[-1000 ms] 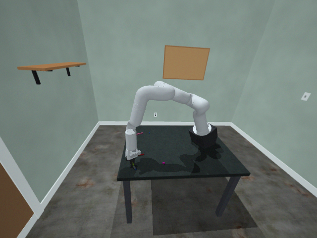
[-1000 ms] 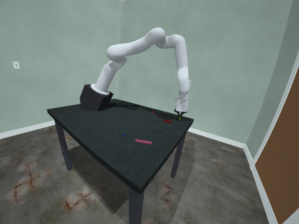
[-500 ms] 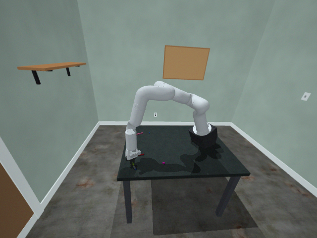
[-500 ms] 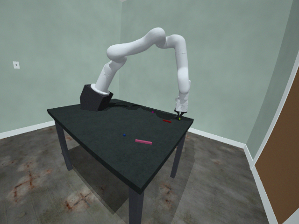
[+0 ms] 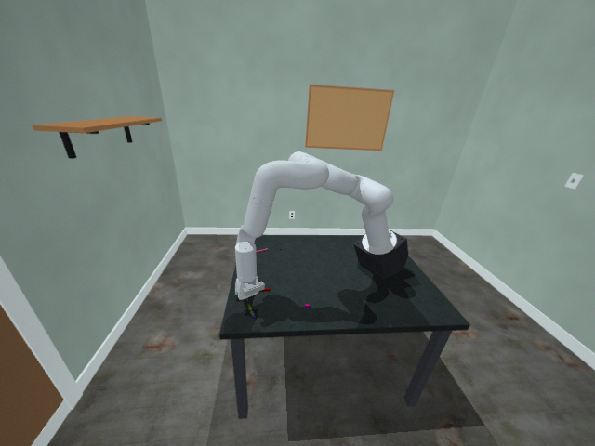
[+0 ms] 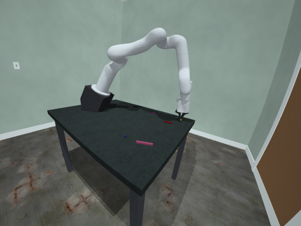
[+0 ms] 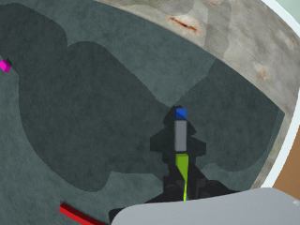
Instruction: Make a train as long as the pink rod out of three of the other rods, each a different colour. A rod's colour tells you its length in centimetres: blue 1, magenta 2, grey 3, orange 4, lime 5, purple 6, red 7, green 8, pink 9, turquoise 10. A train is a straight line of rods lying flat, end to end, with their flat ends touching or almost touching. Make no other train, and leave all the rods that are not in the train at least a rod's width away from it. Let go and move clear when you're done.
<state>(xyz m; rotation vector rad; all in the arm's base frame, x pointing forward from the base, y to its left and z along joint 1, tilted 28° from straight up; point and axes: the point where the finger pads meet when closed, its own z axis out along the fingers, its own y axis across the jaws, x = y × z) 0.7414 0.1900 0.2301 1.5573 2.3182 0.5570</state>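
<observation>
Right now the lime rod is 20 mm below my hand. From my hand the other things lie so: red rod 110 mm to the right, 80 mm behind, 30 mm below; grey rod 40 mm to the left, 30 mm below, 20 mm behind; short magenta rod 280 mm behind, 30 mm below, 20 mm to the left.
</observation>
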